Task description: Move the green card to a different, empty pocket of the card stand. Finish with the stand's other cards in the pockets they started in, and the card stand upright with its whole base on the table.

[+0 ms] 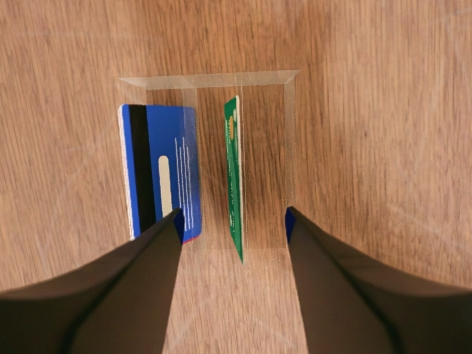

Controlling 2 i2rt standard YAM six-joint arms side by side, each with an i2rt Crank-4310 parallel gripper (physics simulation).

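Frame: origin at the left arm's base, x back, y left, z down, level; metres.
Seen in the pictures: left gripper, fingertip midpoint: [234,211].
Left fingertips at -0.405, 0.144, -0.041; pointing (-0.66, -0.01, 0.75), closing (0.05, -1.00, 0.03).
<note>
Pixels of each thing's top centre, then the offset from my left fingertips to it, as dx, dy, dz. Level surfaces: height alone.
- green card, top centre: [230,185] -0.012, +0.001, +0.004
- blue card, top centre: [155,186] -0.013, +0.041, +0.011
- wooden table top, surface height: dz +0.060
The clear card stand [215,80] is seen from above on the wooden table; its far wall and thin upright dividers show faintly. The green card [234,175] stands nearly edge-on near the middle of the stand, its green face turned a little to the left. A blue card [170,130] with a black stripe leans in the left part of the stand. My left gripper [234,211] is open above the stand, with the green card seen between its fingertips and not gripped. The left fingertip covers part of the blue card. My right gripper does not show.
The wooden table top [380,125] surrounds the stand. The stand's right wall stands just right of the green card, close to the line of the right fingertip. A thin red edge shows at the blue card's lower corner.
</note>
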